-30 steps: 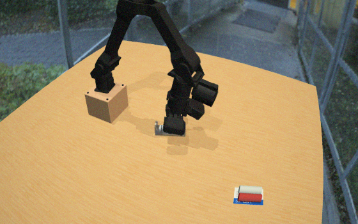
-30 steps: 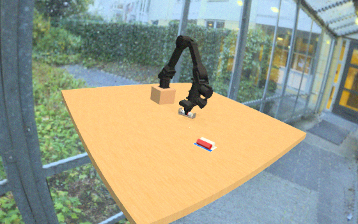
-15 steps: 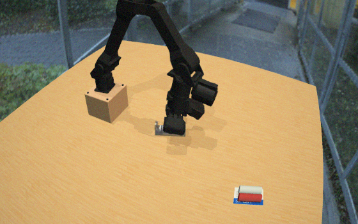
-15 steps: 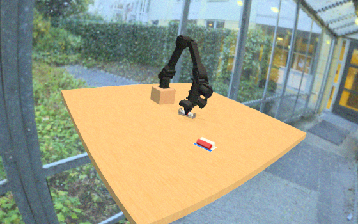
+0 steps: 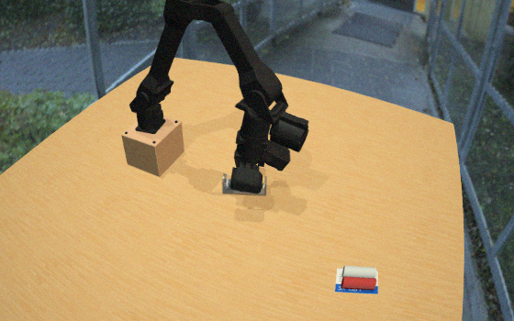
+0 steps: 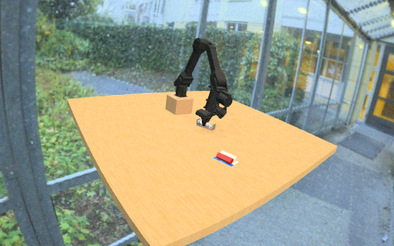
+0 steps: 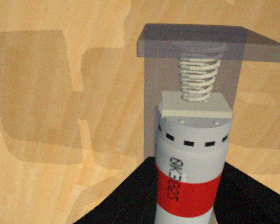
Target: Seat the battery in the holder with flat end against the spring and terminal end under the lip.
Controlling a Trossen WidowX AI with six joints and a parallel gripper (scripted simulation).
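Right now the battery is 10 mm above my gripper tip.
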